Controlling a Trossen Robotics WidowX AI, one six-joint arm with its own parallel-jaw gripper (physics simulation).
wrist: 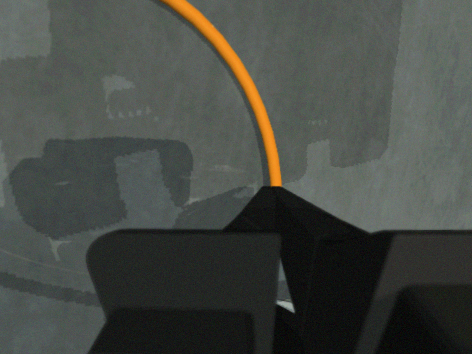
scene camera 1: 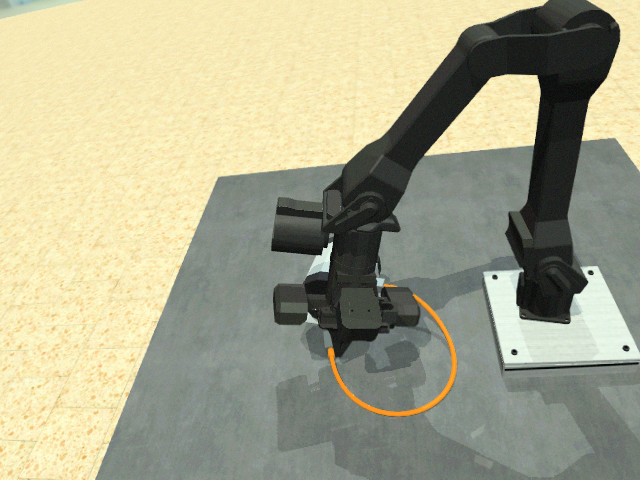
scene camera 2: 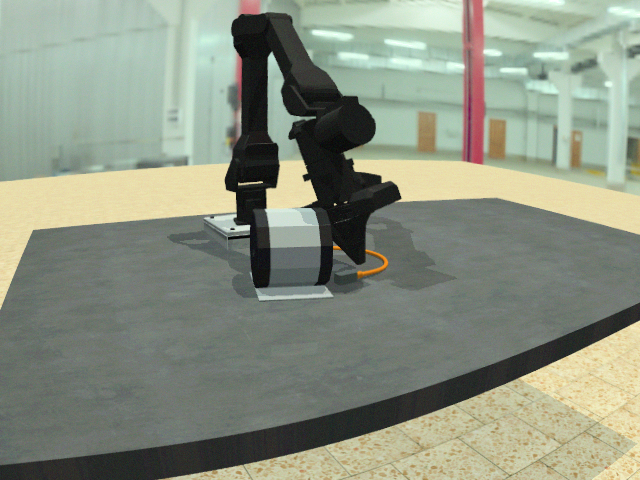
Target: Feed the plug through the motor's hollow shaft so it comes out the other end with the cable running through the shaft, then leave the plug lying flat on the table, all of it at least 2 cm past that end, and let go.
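Places are measured from the arm's base along level axes (x ahead, y left, z up), in millimetres.
Pixels of known places: gripper, fingertip midpoint: (wrist: 270,195) (scene camera 1: 337,355) (scene camera 2: 361,263); arm's base at its link origin: (scene camera 1: 543,304).
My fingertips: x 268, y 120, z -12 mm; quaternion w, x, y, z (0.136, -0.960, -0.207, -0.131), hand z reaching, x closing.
Ahead of a thing's pixels: the offset from my fingertips to its middle. Level surfaces: height alone.
The motor {dx +16, dy -109, dz +32 mm} (scene camera 1: 319,267) (scene camera 2: 294,248) is a white and grey cylinder with black end rings. It lies on its side on a pale foot plate {dx +19, dy -109, dz -18 mm} (scene camera 2: 294,294). Its shaft opening cannot be made out. The small grey plug {dx +22, dy -30, dz -12 mm} (scene camera 1: 327,339) (scene camera 2: 345,277) lies low, beside the motor's right end in scene camera 2, outside the motor. The orange cable (scene camera 1: 454,356) (scene camera 2: 386,262) (wrist: 250,85) curves from the plug in a wide loop back behind the motor. My gripper (scene camera 1: 339,354) (scene camera 2: 359,262) (wrist: 270,195) is shut and empty, its tips close to the plug's cable end. The fingers hide the plug in the wrist view.
The arm's white base plate (scene camera 1: 584,341) (scene camera 2: 227,225) is bolted to the dark grey table {dz -19 mm} (scene camera 1: 206,413) (scene camera 2: 155,361), at the right in scene camera 1. The motor stands close beside the gripper, partly hidden by the arm in scene camera 1. The cable loop lies between the gripper and the base.
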